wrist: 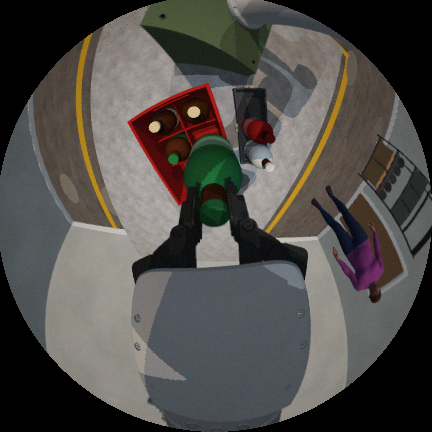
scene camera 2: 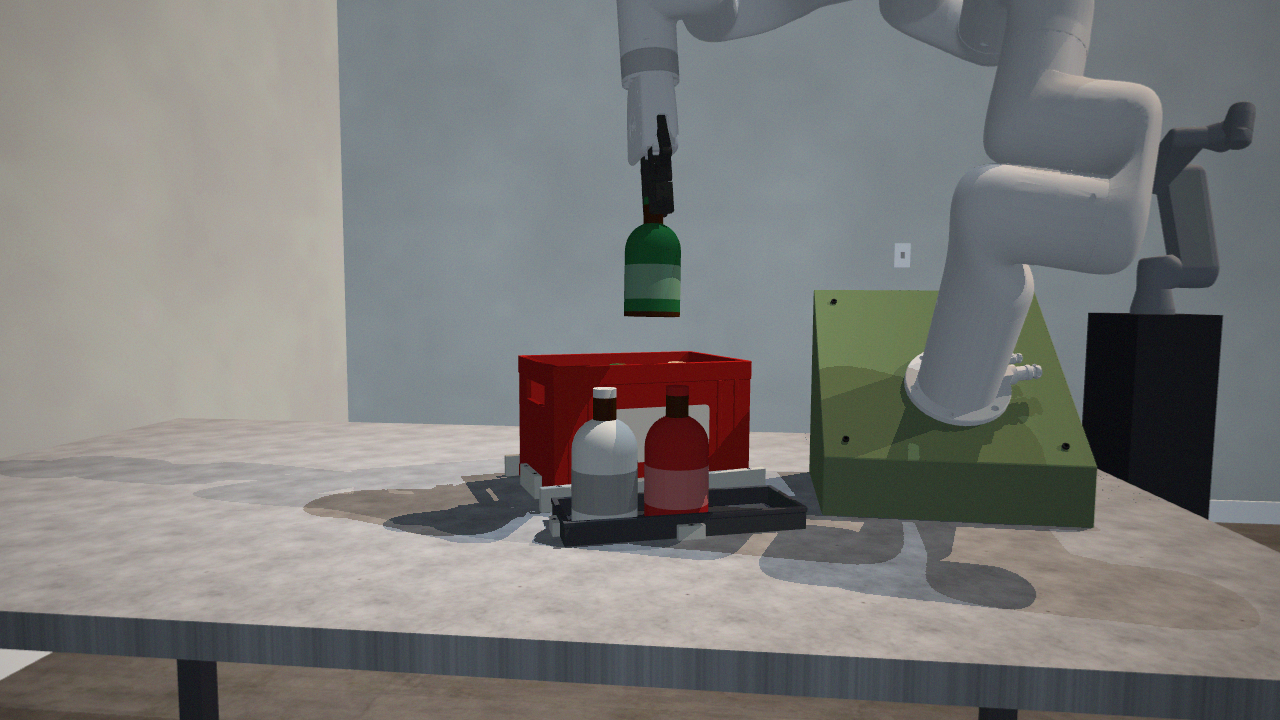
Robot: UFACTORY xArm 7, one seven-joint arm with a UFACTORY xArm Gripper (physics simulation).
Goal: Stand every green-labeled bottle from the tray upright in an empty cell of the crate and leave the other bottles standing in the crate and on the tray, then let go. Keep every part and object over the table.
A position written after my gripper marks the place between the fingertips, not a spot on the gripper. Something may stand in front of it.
Note:
In view: my gripper [scene camera 2: 658, 215], a red bottle [scene camera 2: 676, 464], a white bottle [scene camera 2: 604, 455] and a green bottle [scene camera 2: 652, 273].
The green bottle also shows in the wrist view [wrist: 211, 162]. My gripper is seen too in the wrist view [wrist: 212, 194].

